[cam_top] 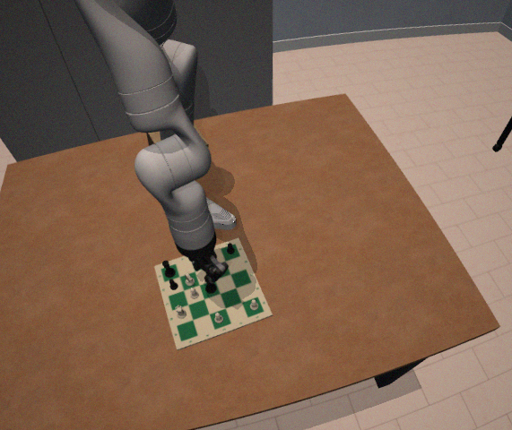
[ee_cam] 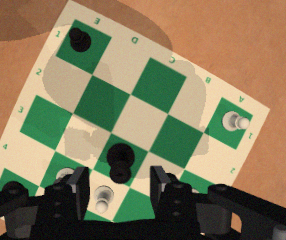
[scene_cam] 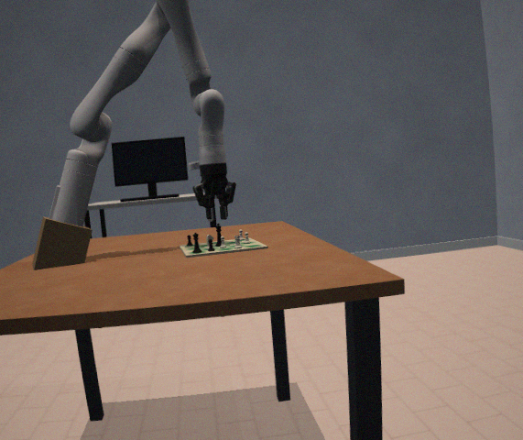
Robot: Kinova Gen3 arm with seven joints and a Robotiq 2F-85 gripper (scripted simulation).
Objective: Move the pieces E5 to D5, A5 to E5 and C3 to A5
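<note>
My gripper is now 6 cm above the tall black piece. Round my hand: white rook: 7 cm to the right, 7 cm below, 5 cm ahead; then chessboard: 9 cm below.
</note>
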